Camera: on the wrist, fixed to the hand. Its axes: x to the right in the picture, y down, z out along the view.
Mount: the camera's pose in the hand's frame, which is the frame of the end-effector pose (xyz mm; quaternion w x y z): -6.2 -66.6 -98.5 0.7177 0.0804 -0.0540 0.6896
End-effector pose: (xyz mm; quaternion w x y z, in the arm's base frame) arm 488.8 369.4 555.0 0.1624 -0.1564 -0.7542 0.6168
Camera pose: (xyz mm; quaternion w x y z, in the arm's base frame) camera 535.1 440.7 638.4 0.3369 0.5859 0.3926 -0.6237
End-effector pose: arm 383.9 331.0 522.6 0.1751 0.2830 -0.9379 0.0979
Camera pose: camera 453.3 307.3 616.4 0.0152 0.4243 0.8699 -0.2511
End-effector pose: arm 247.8 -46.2 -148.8 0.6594 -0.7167 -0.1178 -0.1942
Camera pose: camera 201.8 -136.4 -86.2 0.6584 -0.5531 0.3585 0.3635
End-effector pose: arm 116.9 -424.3 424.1 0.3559 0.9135 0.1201 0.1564
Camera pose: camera 67.4 -318.2 445.8 0.0806 0.7755 -0.5504 0.2987
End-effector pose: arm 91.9 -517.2 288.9 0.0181 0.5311 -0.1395 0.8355
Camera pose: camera 19.6 -427.6 258.5 0.6134 -0.3316 0.4002 -0.5947
